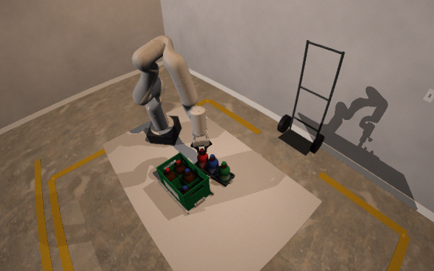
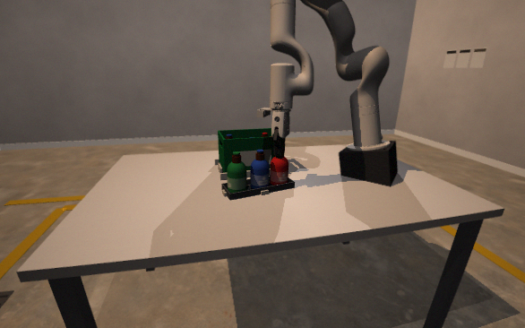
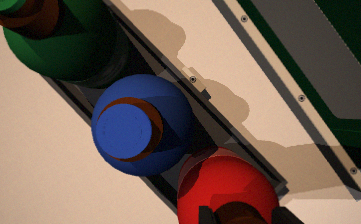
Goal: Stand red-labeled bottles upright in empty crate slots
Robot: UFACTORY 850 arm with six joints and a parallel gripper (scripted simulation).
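The red-labeled bottle lies 7 cm below my hand. Also, from my hand: green-labeled bottle (18 cm ahead, 7 cm below, 2 cm to the left); blue-labeled bottle (8 cm ahead, 7 cm below, 2 cm to the left); black tray (14 cm below, 9 cm ahead, 1 cm to the left).
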